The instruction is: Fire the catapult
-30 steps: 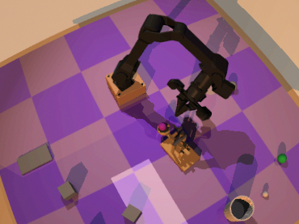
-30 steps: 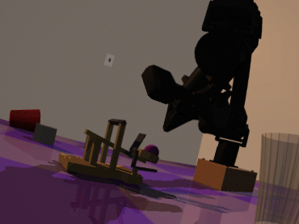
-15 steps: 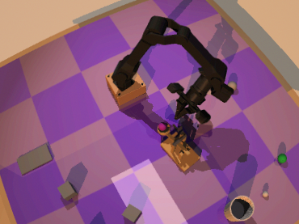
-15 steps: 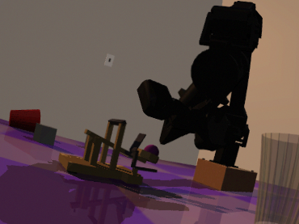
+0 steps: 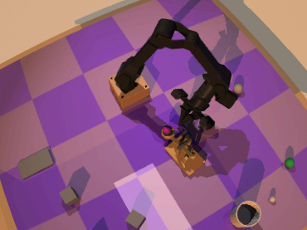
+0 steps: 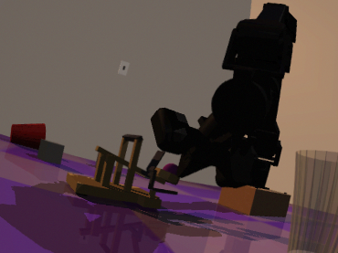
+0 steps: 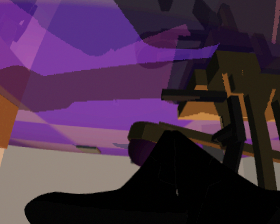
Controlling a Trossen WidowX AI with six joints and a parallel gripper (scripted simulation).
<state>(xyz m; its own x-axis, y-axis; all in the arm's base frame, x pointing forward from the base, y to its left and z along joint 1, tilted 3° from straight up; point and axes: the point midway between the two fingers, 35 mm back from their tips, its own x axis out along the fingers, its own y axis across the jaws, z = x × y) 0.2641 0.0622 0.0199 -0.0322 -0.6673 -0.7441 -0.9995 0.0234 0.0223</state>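
My gripper tip is now 5 cm to the left of the purple ball and 2 cm past it. From my gripper tip the other things lie so: white mug: 41 cm ahead, 6 cm to the right, 3 cm below; then grey ball: 32 cm to the left, 4 cm below, 3 cm ahead; then catapult: 6 cm ahead, 3 cm to the right, 1 cm below.
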